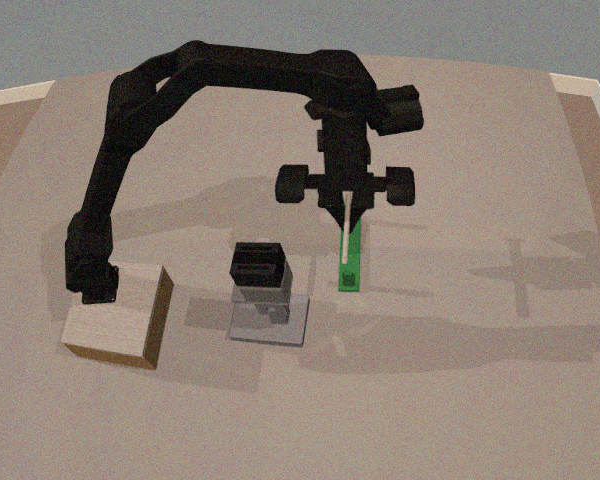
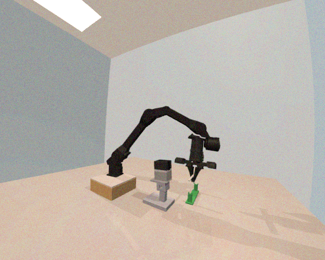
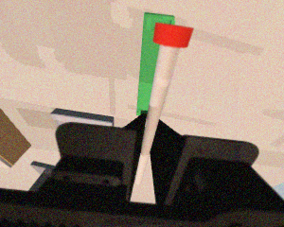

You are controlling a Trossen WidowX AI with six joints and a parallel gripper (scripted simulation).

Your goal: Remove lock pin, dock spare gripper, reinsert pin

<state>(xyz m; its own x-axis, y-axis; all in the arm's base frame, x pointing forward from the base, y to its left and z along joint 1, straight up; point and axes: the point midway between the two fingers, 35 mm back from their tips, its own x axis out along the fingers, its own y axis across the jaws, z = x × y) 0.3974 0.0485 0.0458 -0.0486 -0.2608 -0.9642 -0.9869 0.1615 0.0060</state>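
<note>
Now: the green pin holder 50 mm below my gripper tip and 10 mm to the left of it. Also, from my gripper tip: spare gripper 110 mm behind, 90 mm to the right, 50 mm above; then grey mount 120 mm behind, 90 mm to the right, 20 mm below.
</note>
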